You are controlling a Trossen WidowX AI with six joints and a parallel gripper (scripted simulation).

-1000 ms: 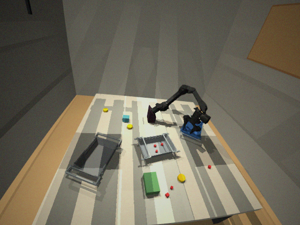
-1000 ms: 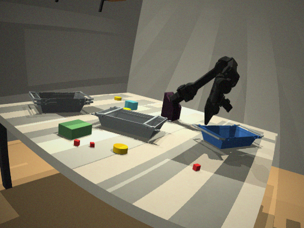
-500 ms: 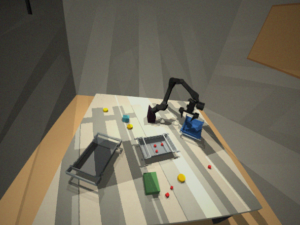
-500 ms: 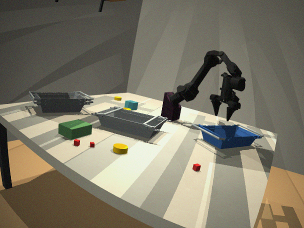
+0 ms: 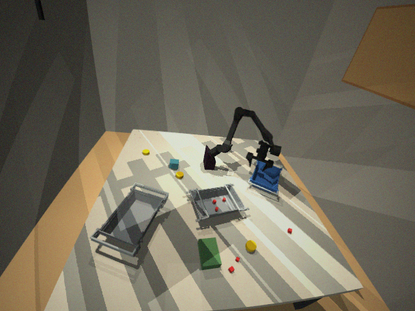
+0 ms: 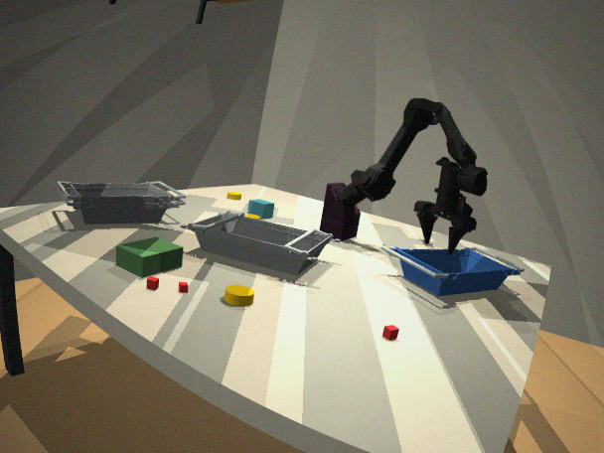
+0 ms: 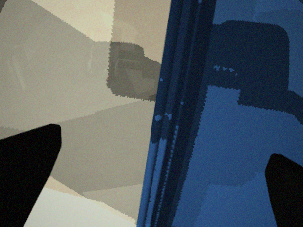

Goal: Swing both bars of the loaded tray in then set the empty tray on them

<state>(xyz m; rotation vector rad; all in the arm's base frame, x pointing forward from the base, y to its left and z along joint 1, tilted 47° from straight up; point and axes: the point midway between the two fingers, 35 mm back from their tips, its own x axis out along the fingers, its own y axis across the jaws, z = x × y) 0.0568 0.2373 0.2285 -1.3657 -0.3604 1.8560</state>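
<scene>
Now: gripper tip 3 cm short of the blue tray, 7 cm to the right of it and 2 cm above it. Round my gripper tip: cyan cube (58 cm to the right, 4 cm below); then green block (59 cm ahead, 34 cm to the right, 4 cm below).
</scene>
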